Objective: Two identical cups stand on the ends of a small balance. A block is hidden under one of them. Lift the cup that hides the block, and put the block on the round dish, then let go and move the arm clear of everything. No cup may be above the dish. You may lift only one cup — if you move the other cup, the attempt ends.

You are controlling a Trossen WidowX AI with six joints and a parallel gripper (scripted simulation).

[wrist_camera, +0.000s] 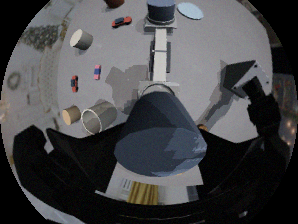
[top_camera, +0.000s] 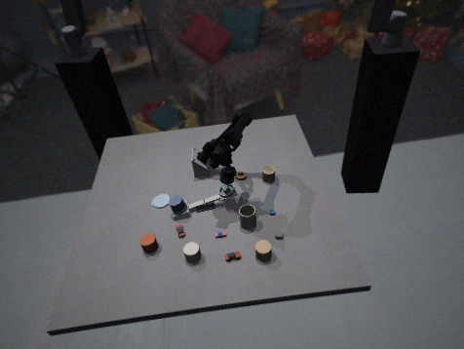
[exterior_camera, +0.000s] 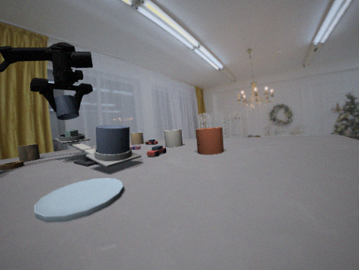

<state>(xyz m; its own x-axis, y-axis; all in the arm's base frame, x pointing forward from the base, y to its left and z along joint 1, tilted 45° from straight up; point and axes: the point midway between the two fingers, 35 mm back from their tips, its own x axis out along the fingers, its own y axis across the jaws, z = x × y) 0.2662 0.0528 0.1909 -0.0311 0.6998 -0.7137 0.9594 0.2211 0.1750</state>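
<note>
The block lies 10 mm ahead of my gripper tip, 10 mm to the right of it and 80 mm below it. The rest, counted from my gripper tip: pale blue round dish (10 mm behind, 380 mm to the right, 170 mm below); small balance (40 mm ahead, 130 mm to the right, 130 mm below); blue cup (80 mm ahead, 280 mm to the right, 110 mm below).
</note>
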